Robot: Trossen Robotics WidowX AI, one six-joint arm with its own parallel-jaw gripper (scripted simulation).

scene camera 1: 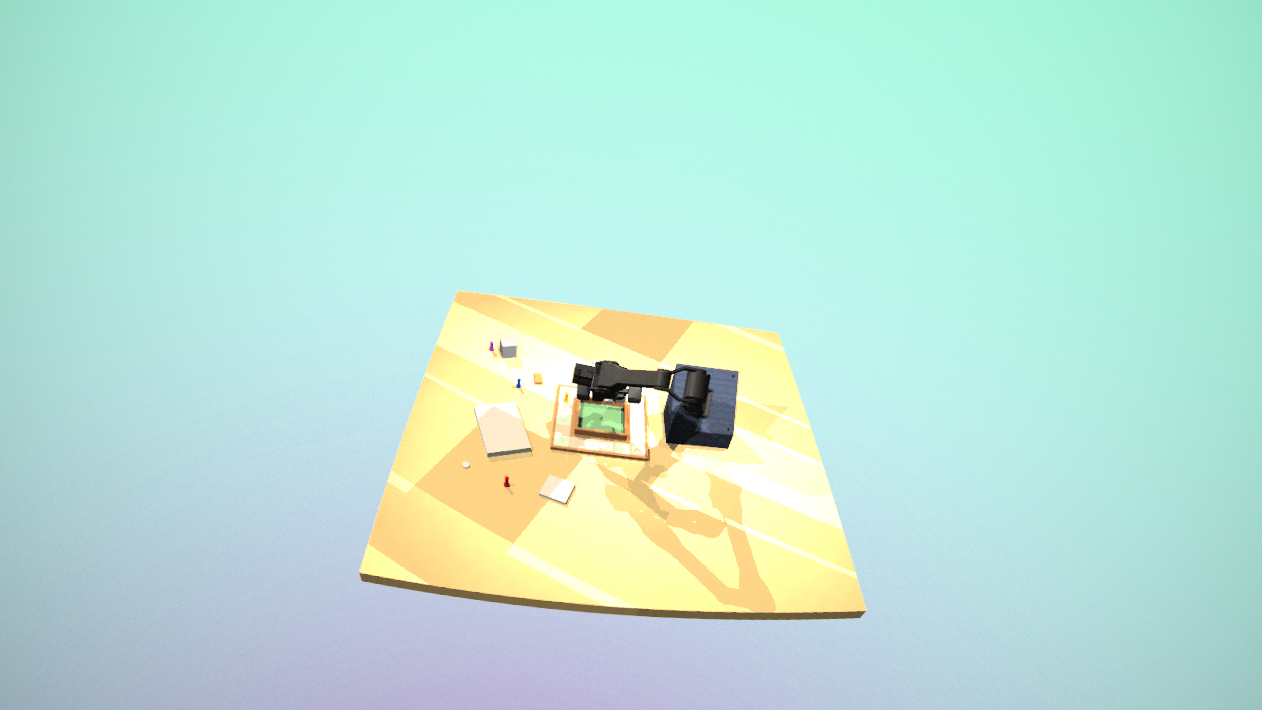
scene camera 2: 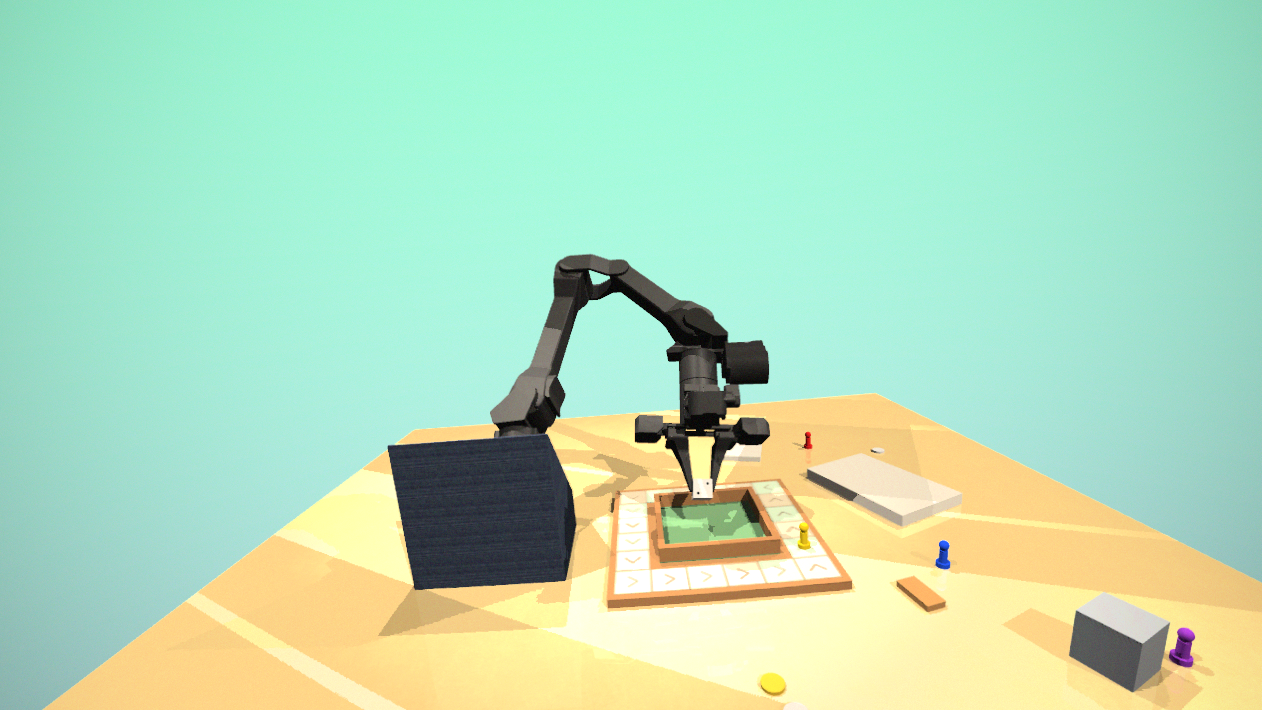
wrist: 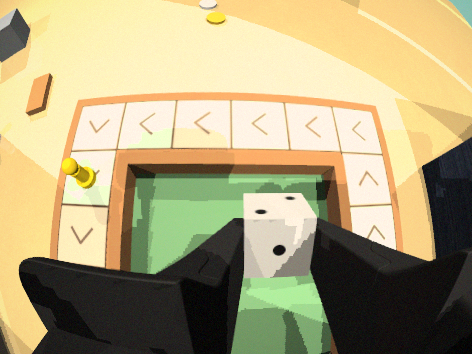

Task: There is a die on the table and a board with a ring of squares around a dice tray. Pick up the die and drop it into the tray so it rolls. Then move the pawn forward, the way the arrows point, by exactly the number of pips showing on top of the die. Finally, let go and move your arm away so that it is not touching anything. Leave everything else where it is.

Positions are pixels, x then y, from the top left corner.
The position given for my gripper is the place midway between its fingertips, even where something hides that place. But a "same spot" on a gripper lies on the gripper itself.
Labels:
My gripper shows in scene camera 1 (pixel 608 398), in scene camera 2 and in the wrist view. The same spot on a green dice tray: (scene camera 2: pixel 720 521) is (scene camera 1: pixel 595 421). One and the same spot on my gripper: (wrist: pixel 198 297) is (scene camera 2: pixel 717 441).

